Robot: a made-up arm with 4 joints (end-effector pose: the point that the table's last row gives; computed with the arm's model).
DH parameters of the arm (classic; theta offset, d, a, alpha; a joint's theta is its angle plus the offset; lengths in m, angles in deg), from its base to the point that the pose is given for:
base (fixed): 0 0 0 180
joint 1: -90 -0.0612 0.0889 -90
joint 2: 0 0.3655 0.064 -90
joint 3: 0 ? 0.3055 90
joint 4: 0 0.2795 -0.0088 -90
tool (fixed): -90 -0.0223 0 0
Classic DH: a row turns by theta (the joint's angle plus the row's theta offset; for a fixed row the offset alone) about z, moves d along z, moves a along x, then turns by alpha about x.
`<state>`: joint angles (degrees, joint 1 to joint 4).
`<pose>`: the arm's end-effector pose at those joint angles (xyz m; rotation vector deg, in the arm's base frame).
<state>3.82 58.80 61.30 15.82</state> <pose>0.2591 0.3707 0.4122 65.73 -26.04 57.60</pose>
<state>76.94 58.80 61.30 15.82</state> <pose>0.4299 -0.1403 0.4122 35.49 -57.19 -6.60</pose>
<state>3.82 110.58 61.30 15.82</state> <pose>0.2332 -0.0179 0.5127 109.47 -58.08 48.15</pose>
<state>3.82 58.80 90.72 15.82</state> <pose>0.0806 0.3229 0.3138 55.83 -36.78 86.10</pose>
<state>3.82 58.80 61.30 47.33</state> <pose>0.2480 0.3727 0.4186 93.63 -10.08 66.88</pose>
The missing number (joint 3, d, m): -0.0494
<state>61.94 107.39 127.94 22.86</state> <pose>0.0924 0.1033 0.1750 4.21 -100.17 65.83</pose>
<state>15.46 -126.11 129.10 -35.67</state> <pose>-0.0366 -0.0116 0.0164 -54.93 113.75 102.07</pose>
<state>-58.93 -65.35 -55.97 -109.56</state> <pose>0.3448 0.6797 0.0533 -133.51 -43.76 -56.10</pose>
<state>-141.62 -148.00 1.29 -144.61</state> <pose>-0.3521 0.5833 -0.1127 28.00 80.30 119.89</pose>
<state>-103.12 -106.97 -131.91 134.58</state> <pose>-0.2484 0.3760 0.4199 -113.01 68.92 -100.53</pose>
